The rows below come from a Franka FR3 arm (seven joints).
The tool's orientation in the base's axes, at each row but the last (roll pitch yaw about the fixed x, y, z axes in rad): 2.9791 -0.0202 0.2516; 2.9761 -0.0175 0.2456; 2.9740 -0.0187 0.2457; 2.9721 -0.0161 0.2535; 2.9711 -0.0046 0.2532; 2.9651 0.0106 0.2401; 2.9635 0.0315 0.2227; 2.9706 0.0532 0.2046; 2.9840 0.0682 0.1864; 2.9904 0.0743 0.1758
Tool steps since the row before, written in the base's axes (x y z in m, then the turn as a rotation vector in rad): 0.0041 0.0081 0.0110 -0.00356 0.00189 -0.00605; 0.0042 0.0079 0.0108 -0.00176 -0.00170 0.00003; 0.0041 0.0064 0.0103 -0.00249 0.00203 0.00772; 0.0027 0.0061 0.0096 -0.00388 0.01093 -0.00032; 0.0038 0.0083 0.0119 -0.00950 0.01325 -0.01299; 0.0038 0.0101 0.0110 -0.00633 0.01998 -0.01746; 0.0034 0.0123 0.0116 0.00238 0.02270 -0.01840; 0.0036 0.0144 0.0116 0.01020 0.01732 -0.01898; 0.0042 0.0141 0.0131 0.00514 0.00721 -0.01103; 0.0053 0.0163 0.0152 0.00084 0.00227 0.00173
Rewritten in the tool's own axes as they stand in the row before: 0.0062 -0.0050 -0.0118 -0.00310 -0.00365 0.00547; 0.0062 -0.0048 -0.0116 -0.00212 0.00122 0.00013; 0.0057 -0.0034 -0.0109 -0.00178 -0.00125 -0.00808; 0.0043 -0.0035 -0.0103 -0.00102 -0.01144 -0.00165; 0.0058 -0.0050 -0.0129 -0.00594 -0.01719 0.01019; 0.0060 -0.0068 -0.0125 -0.00121 -0.02366 0.01353; 0.0057 -0.0090 -0.0136 0.00791 -0.02449 0.01404; 0.0058 -0.0111 -0.0140 0.01450 -0.01777 0.01544; 0.0058 -0.0108 -0.0154 0.00712 -0.00772 0.00948; 0.0069 -0.0126 -0.0179 0.00109 -0.00179 -0.00211
